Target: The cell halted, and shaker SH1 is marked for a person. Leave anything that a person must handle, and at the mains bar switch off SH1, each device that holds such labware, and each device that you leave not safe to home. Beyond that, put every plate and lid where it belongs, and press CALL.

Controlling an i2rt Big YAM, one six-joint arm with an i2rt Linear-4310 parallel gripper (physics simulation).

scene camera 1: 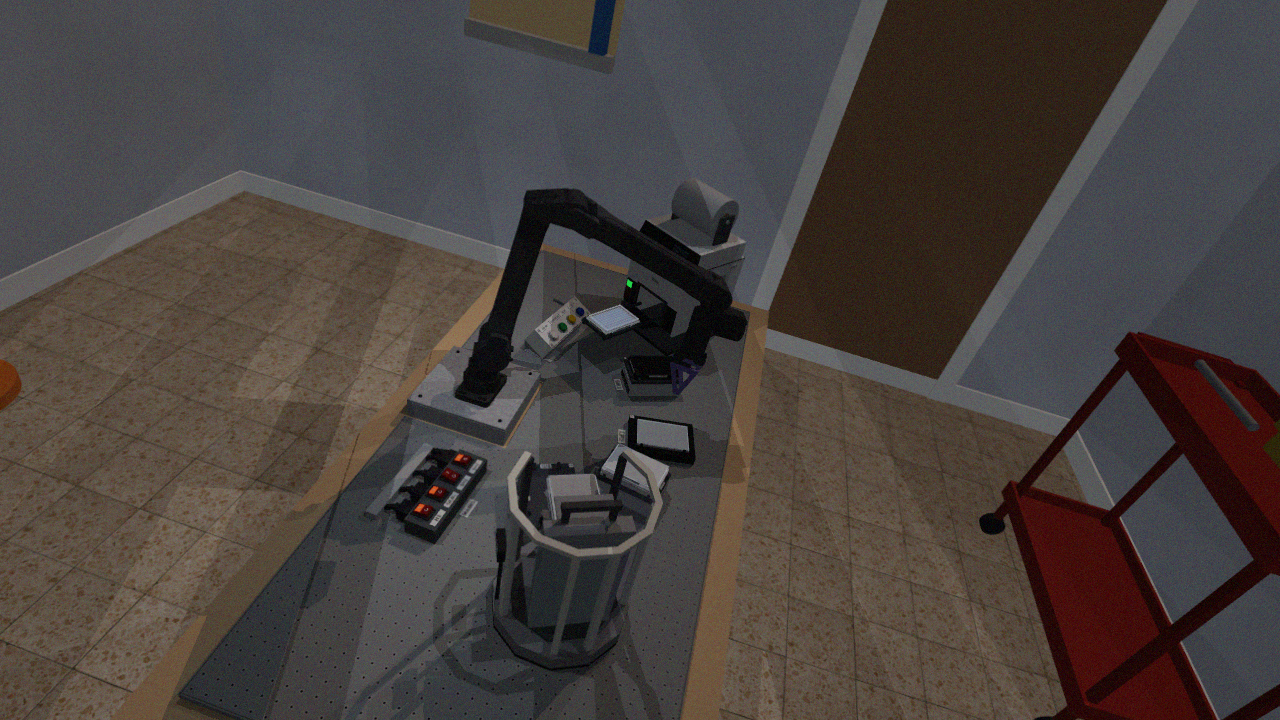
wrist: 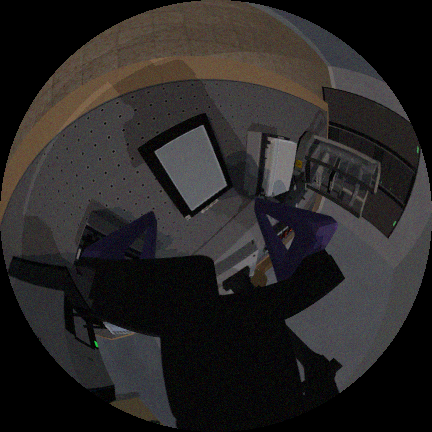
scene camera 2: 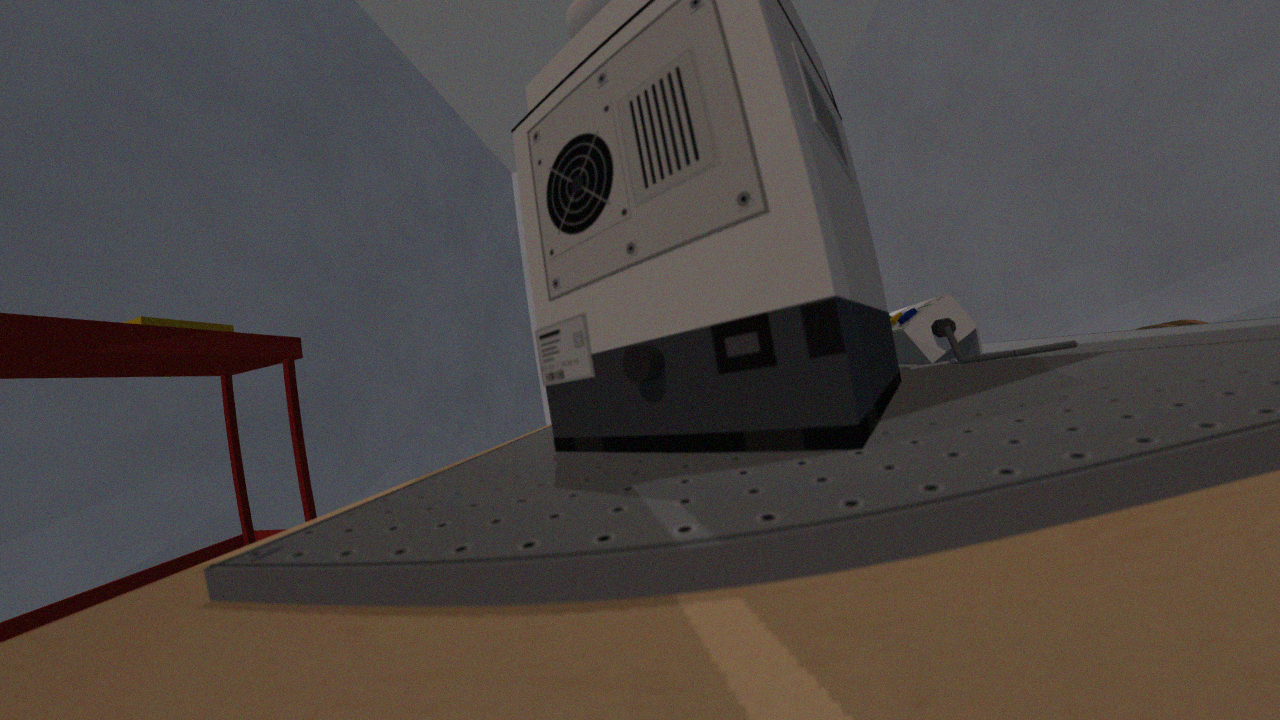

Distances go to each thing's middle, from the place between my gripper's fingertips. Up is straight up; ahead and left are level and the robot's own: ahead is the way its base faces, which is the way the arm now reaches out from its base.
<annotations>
Right now the round plate hotel (scene camera 1: 560, 598) is 550 mm to the right of my hand, 90 mm behind it and 30 mm above it.
</annotations>
